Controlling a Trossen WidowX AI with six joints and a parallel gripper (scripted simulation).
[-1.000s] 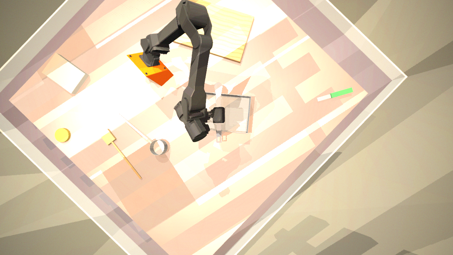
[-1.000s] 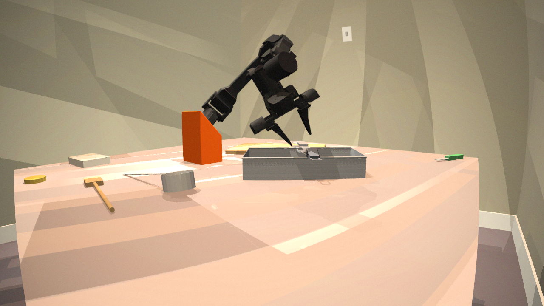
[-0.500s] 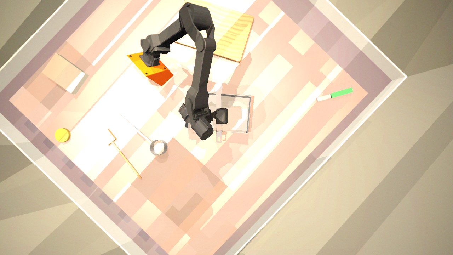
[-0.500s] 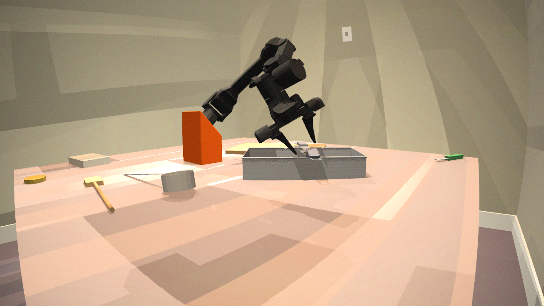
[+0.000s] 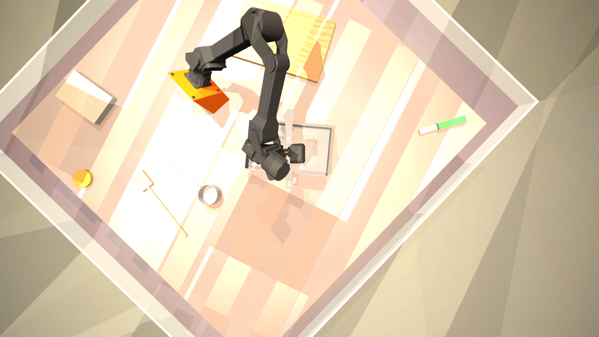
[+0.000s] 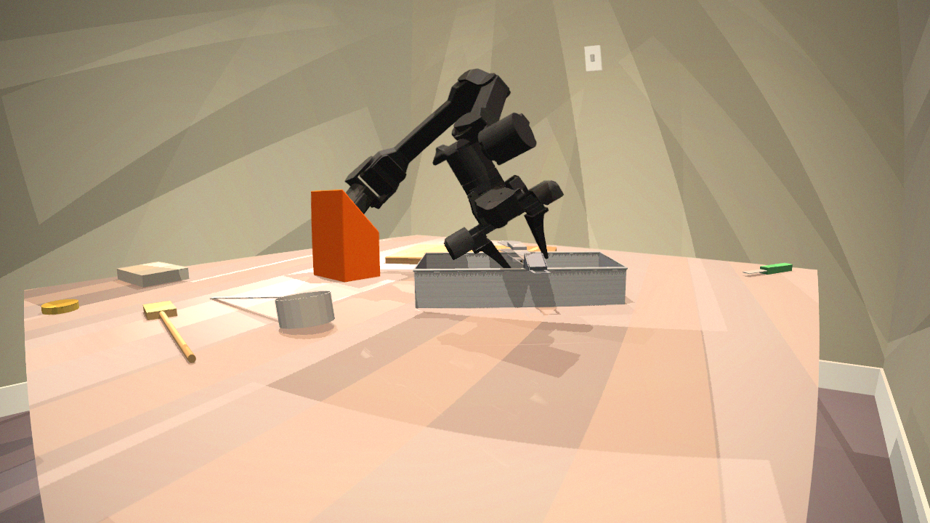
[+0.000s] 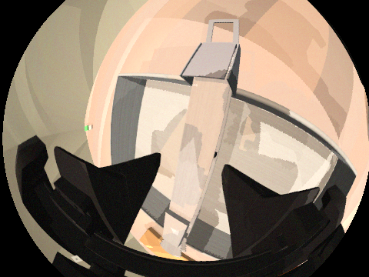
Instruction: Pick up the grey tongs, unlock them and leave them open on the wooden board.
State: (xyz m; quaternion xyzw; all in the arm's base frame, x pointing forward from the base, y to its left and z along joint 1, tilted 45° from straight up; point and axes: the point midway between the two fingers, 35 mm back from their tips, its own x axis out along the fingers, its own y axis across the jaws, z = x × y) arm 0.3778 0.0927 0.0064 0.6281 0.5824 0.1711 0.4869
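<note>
The grey roasting tin is 3 cm behind my gripper tip, 2 cm below it and 1 cm to the left of it. The rest, counted from my gripper tip: pale block (67 cm behind, 46 cm to the right, 3 cm below); then wooden board (37 cm behind, 26 cm to the left, 4 cm below); then green-handled tool (51 cm to the left, 27 cm ahead, 4 cm below).
</note>
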